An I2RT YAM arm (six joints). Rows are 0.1 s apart.
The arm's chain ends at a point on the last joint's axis. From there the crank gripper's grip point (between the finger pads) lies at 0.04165 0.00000 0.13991 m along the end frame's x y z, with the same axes.
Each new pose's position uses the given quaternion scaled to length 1; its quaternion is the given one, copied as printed.
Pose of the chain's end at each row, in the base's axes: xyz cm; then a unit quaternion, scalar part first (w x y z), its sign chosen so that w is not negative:
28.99 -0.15 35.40 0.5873 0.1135 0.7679 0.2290
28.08 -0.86 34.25 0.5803 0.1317 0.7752 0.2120
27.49 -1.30 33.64 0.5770 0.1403 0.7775 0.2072
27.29 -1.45 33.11 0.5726 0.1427 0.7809 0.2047
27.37 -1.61 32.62 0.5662 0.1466 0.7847 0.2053
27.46 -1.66 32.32 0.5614 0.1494 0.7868 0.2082
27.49 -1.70 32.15 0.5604 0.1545 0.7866 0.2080
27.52 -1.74 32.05 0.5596 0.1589 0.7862 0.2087
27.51 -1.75 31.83 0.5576 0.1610 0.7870 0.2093
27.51 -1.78 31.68 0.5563 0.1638 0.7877 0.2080
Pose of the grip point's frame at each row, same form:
41.15 4.75 28.99 0.5873 0.1135 0.7679 0.2290
40.23 3.48 27.43 0.5803 0.1317 0.7752 0.2120
39.63 2.85 26.67 0.5770 0.1403 0.7775 0.2072
39.36 2.64 25.99 0.5726 0.1427 0.7809 0.2047
39.33 2.50 25.33 0.5662 0.1466 0.7847 0.2053
39.34 2.53 24.94 0.5614 0.1494 0.7868 0.2082
39.38 2.44 24.75 0.5604 0.1545 0.7866 0.2080
39.41 2.38 24.65 0.5596 0.1589 0.7862 0.2087
39.37 2.37 24.39 0.5576 0.1610 0.7870 0.2093
39.36 2.29 24.19 0.5563 0.1638 0.7877 0.2080

